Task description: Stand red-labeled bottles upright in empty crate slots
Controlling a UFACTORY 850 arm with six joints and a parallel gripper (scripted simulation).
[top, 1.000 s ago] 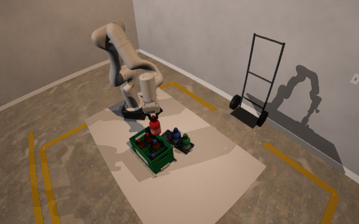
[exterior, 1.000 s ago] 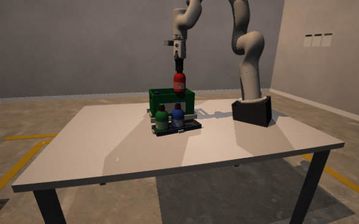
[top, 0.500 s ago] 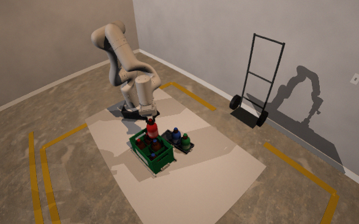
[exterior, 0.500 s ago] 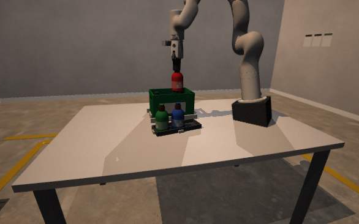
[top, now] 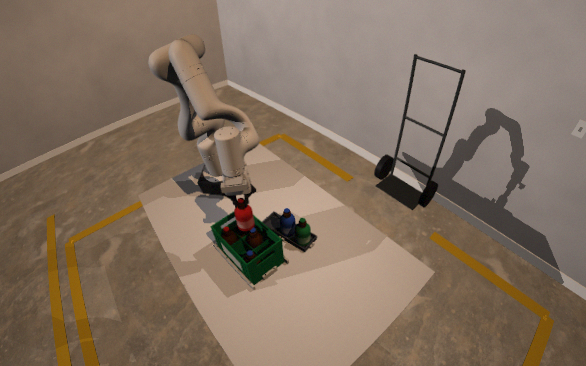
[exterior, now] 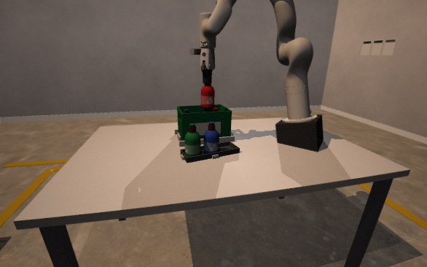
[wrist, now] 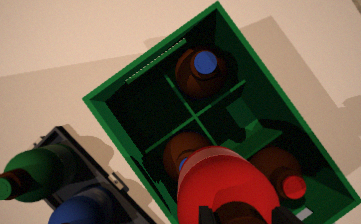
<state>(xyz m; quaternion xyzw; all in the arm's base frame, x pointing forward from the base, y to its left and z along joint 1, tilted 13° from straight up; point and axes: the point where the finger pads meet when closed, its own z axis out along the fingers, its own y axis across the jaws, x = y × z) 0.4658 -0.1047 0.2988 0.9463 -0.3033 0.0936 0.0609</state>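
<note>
The red-labeled bottle is 70 mm below my hand. From my hand the other things lie so: green crate: 250 mm below, 20 mm to the right, 20 mm ahead; brown bottle: 250 mm below, 20 mm to the left, 20 mm ahead; blue-labeled bottle: 250 mm below, 200 mm to the left, 30 mm ahead.
</note>
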